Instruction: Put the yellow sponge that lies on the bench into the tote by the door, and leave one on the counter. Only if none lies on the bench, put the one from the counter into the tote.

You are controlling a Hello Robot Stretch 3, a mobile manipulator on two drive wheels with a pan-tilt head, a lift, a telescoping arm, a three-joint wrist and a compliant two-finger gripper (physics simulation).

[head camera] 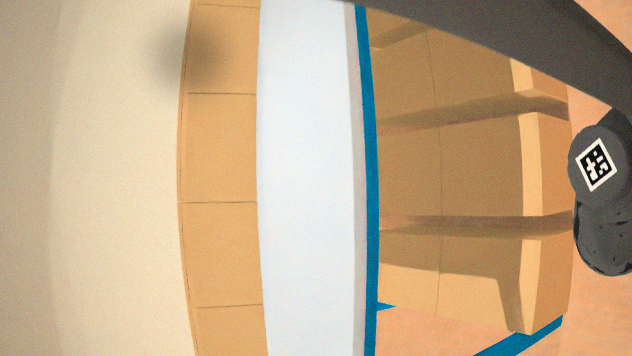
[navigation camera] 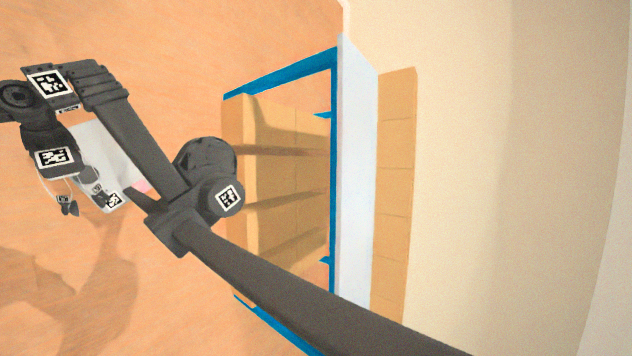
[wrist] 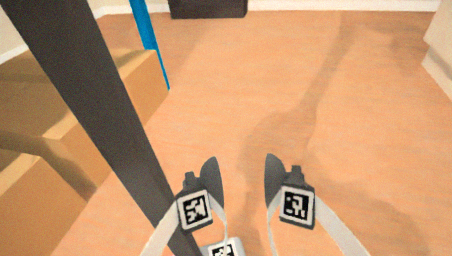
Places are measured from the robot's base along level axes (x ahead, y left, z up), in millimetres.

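Pixels of known places: gripper, fingertip midpoint: (navigation camera: 90, 210) (wrist: 242, 173); robot's base at its link origin: (navigation camera: 87, 172).
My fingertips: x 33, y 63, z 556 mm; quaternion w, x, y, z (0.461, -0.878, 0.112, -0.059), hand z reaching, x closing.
Ahead of a thing's pixels: the offset from my fingertips to its middle. "spot": to the spot under its first point.
A white-topped bench with a blue frame (head camera: 305, 175) (navigation camera: 356, 175) runs along the wall. No yellow sponge shows on the part of its top in view. My gripper (navigation camera: 86, 204) (wrist: 242, 173) is open, its two fingertips apart with bare floor seen between them. It hangs over the floor, to the side of the bench, and is clear of it. The counter and the tote by the door cannot be made out in these views.
Cardboard boxes {spot: 765 mm back, 437 mm left, 286 mm down} (head camera: 480, 165) (navigation camera: 277, 175) (wrist: 55, 105) stand under the bench top, and a row of tan boxes {914 mm back, 572 mm left, 448 mm up} (head camera: 220, 150) (navigation camera: 395, 190) runs along its wall side. A dark piece (wrist: 208, 7) stands by the far wall. My dark arm (navigation camera: 260, 260) crosses beside the bench.
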